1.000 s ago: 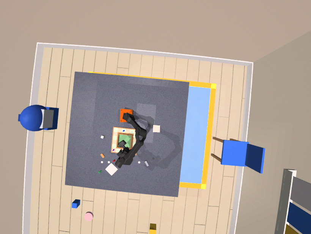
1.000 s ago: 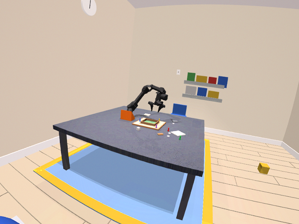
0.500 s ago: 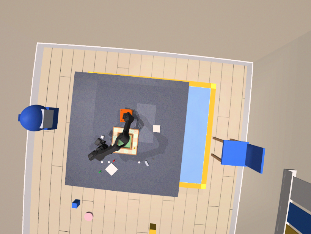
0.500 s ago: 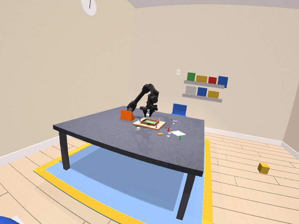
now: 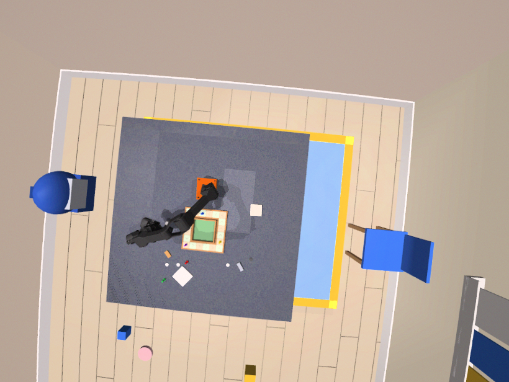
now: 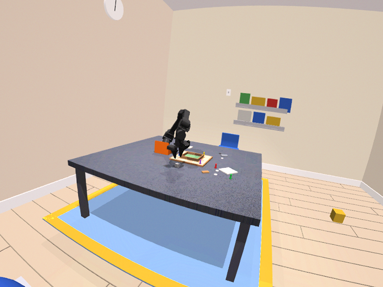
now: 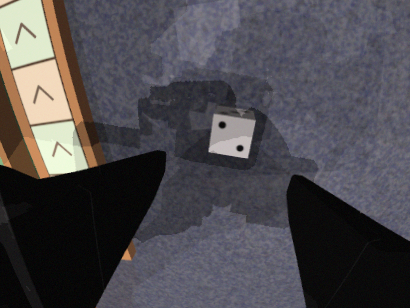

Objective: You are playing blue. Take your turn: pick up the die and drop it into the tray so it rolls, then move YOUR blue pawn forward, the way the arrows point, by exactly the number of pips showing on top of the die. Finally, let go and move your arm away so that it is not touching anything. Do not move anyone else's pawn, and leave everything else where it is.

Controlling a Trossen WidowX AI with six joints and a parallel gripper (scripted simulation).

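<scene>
Now: the white die 6 cm below my gripper tip. The rest, counted from my gripper tip: blue pawn: 11 cm behind, 22 cm to the left, 4 cm below; purple pawn: 12 cm ahead, 15 cm to the left, 4 cm below; small orange block: 21 cm ahead, 3 cm to the left, 6 cm below.
</scene>
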